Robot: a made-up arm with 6 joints.
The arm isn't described. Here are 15 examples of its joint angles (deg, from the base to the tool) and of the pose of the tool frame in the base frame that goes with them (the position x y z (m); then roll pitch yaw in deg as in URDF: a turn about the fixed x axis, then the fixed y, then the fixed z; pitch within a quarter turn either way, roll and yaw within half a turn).
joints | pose
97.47 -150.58 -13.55 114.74 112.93 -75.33 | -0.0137 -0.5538 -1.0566 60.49 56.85 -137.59
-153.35 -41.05 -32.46 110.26 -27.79 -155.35 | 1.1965 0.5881 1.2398 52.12 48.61 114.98
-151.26 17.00 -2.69 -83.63 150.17 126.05 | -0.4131 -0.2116 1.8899 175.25 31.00 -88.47
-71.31 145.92 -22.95 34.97 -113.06 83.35 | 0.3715 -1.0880 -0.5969 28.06 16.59 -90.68
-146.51 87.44 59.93 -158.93 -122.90 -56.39 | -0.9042 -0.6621 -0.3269 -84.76 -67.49 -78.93
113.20 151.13 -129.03 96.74 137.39 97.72 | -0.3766 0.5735 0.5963 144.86 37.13 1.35
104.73 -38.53 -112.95 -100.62 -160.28 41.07 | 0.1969 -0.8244 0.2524 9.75 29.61 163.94
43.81 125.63 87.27 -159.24 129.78 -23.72 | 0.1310 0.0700 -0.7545 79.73 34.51 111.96
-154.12 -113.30 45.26 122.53 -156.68 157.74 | 1.2417 0.5395 0.4596 -99.67 29.61 91.35
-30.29 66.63 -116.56 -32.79 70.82 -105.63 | 0.0153 -0.0223 1.3319 -19.64 -29.58 122.49
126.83 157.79 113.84 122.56 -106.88 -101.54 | 0.3817 -0.4641 -0.1730 57.29 20.38 134.93
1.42 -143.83 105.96 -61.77 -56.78 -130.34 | -0.9715 0.0507 0.5640 -78.63 15.93 45.93
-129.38 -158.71 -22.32 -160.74 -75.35 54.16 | 0.2437 0.1931 -1.1218 -115.34 51.01 -78.94
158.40 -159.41 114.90 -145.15 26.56 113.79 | 0.8203 -0.3934 0.4658 61.56 36.94 66.41
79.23 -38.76 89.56 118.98 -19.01 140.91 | 0.0899 0.3377 1.5075 -0.95 -61.62 -118.59
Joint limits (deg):
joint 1: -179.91..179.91
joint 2: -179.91..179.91
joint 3: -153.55..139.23
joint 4: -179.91..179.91
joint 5: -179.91..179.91
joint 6: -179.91..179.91
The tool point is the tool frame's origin. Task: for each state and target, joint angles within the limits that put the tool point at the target. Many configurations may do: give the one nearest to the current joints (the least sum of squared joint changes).
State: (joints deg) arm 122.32 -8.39 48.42 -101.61 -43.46 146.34
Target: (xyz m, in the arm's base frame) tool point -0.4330 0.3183 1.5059
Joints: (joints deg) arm 129.54 -23.78 81.84 -104.54 -49.85 144.67
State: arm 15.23 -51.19 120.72 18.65 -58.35 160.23
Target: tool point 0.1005 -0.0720 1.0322
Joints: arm -12.11 -78.46 138.59 35.73 -64.94 158.08
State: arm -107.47 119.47 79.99 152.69 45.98 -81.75
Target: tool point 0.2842 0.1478 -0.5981
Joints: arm -140.66 137.60 104.07 147.18 48.04 -84.13
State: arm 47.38 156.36 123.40 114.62 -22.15 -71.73
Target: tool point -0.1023 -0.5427 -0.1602
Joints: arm 76.50 144.48 125.11 114.75 -26.34 -70.60
